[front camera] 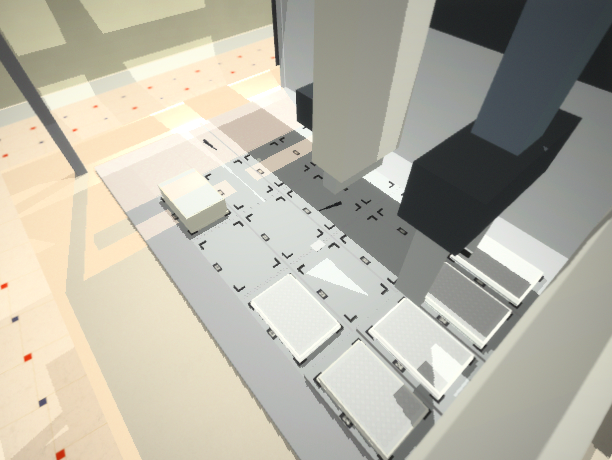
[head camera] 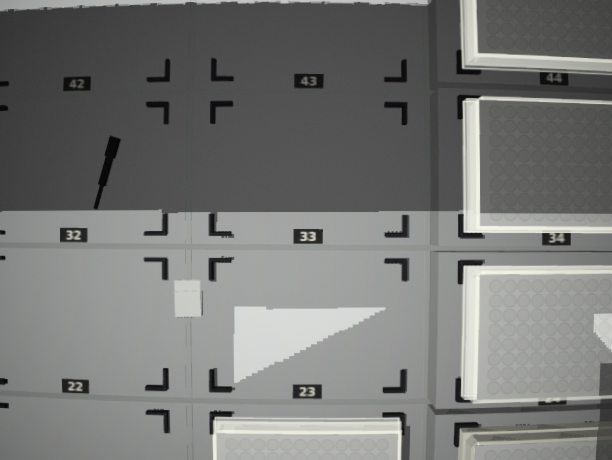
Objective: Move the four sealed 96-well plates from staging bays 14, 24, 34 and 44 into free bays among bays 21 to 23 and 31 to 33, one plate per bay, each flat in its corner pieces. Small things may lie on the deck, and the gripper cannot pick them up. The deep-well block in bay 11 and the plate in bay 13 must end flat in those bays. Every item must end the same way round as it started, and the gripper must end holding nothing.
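Frame: origin at the robot's base, x ahead, y right, z down, level; millimetres.
Seen in the pictures: gripper, fingertip midpoint: (front camera: 434,270); robot's base at its link origin: (front camera: 162,198).
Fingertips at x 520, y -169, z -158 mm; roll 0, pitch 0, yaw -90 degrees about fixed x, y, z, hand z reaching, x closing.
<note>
Pixels of each thing's top centre, then the offset from my fingertips to it. "spot": a spot on its surface instead.
- bay 14 at a spot on its surface: (head camera: 535,450) spot: dz +129, dx +15, dy +92 mm
- bay 24 at a spot on its surface: (head camera: 540,335) (front camera: 410,331) spot: dz +129, dx +16, dy +19 mm
- bay 34 at a spot on its surface: (head camera: 545,165) (front camera: 452,291) spot: dz +130, dx +18, dy -86 mm
- bay 44 at a spot on its surface: (head camera: 545,30) (front camera: 482,264) spot: dz +129, dx +21, dy -172 mm
- bay 13 at a spot on its surface: (head camera: 307,446) spot: dz +144, dx -128, dy +96 mm
- bay 11 at a spot on its surface: (front camera: 194,200) spot: dz +117, dx -428, dy +133 mm
- dark pen-like tool at its top centre: (head camera: 101,172) (front camera: 330,205) dz +151, dx -268, dy -84 mm
- small white block at its top centre: (head camera: 187,298) (front camera: 317,245) dz +157, dx -211, dy +1 mm
- dark tool at its top centre: (front camera: 209,143) dz +151, dx -617, dy -4 mm
Sealed plates lie in bay 14 (front camera: 370,395) (head camera: 535,450), bay 24 (front camera: 417,340) (head camera: 540,335), bay 34 (front camera: 470,302) (head camera: 545,165) and bay 44 (front camera: 500,272) (head camera: 545,30). The plate in bay 13 (front camera: 296,317) (head camera: 307,446) and the pale deep-well block in bay 11 (front camera: 194,200) sit flat. My gripper (front camera: 439,276) is open and empty, its jaws apart above the deck near bays 33 and 34. The near jaw and black body partly hide the far jaw and the plates behind. The gripper does not show in the head view.
A dark pen-like tool (front camera: 331,206) (head camera: 106,172) lies in bay 32. A small white block (front camera: 317,245) (head camera: 187,298) lies between bays 22 and 23. Another dark tool (front camera: 210,144) lies at the far left. A big pale column (front camera: 360,90) hangs over the far deck.
</note>
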